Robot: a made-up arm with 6 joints.
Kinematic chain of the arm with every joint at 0, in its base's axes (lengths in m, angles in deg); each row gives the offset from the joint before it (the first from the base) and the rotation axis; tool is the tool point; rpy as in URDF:
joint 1: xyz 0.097 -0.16 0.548 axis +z
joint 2: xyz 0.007 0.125 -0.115 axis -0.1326 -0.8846 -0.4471
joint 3: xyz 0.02 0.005 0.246 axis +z
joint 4: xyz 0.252 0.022 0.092 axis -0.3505 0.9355 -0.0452
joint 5: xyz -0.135 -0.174 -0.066 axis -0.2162 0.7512 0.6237
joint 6: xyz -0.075 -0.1 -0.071 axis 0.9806 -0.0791 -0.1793
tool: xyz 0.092 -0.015 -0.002 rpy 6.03 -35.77 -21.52
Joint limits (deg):
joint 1: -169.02..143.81
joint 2: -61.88..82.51
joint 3: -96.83..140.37
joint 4: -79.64..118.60
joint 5: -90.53..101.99
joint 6: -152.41..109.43
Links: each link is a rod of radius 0.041 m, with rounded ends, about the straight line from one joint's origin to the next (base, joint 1, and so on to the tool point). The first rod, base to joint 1, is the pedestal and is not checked.
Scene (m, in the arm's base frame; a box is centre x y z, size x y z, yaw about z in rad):
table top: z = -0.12
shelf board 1: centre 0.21 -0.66 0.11 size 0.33 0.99 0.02 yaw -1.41
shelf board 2: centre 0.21 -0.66 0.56 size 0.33 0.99 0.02 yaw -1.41
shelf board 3: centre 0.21 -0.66 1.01 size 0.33 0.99 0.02 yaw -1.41
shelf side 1: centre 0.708 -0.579 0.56 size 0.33 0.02 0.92 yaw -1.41
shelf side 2: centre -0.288 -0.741 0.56 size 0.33 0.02 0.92 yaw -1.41
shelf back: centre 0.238 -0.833 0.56 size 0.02 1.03 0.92 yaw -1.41
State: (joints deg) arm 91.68 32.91 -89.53 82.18 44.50 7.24
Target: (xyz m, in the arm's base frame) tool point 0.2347 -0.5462 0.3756
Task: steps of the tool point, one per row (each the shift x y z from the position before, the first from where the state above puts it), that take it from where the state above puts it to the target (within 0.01 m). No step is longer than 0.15 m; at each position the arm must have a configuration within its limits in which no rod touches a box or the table.
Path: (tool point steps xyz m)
1: -0.0711 0.0765 -0.0042
2: -0.0352 0.0772 -0.0177
3: -0.0029 0.0667 -0.0270
4: 0.0229 0.0489 -0.0330
5: 0.0406 0.0271 -0.0368
6: 0.0507 0.0047 -0.0397
7: 0.0537 -0.0160 -0.0427
8: 0.0511 -0.0335 -0.0460
9: 0.0438 -0.0468 -0.0498
10: 0.0337 -0.0557 -0.0535
11: 0.0216 -0.0602 -0.0559

